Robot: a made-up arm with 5 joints.
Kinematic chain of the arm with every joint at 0, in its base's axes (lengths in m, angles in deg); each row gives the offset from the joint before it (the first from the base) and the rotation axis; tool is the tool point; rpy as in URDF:
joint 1: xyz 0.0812 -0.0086 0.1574 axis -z
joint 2: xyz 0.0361 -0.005 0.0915 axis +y
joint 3: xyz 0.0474 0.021 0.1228 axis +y
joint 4: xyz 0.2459 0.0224 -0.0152 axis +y
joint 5: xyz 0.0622 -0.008 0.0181 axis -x
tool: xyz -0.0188 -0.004 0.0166 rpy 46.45 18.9 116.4
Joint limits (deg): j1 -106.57..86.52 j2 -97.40..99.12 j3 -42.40..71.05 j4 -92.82..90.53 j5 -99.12..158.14
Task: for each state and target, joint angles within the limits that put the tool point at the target. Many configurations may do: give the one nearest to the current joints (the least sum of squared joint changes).
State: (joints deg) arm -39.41 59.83 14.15 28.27 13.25
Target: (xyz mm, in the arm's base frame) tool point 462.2 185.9 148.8
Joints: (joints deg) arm -22.98 50.85 -23.53 26.74 13.15
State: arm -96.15 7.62 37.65 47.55 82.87
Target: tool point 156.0 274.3 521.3
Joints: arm -66.17 -24.52 -8.31 39.06 78.60
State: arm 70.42 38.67 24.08 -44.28 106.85
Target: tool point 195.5 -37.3 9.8
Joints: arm 37.83 58.93 49.17 -41.99 107.79
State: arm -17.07 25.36 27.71 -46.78 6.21
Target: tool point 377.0 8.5 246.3
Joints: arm 2.10 2.54 37.87 -60.55 5.15
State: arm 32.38 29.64 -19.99 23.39 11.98
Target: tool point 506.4 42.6 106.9
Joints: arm -2.77 64.62 -35.32 28.76 14.14
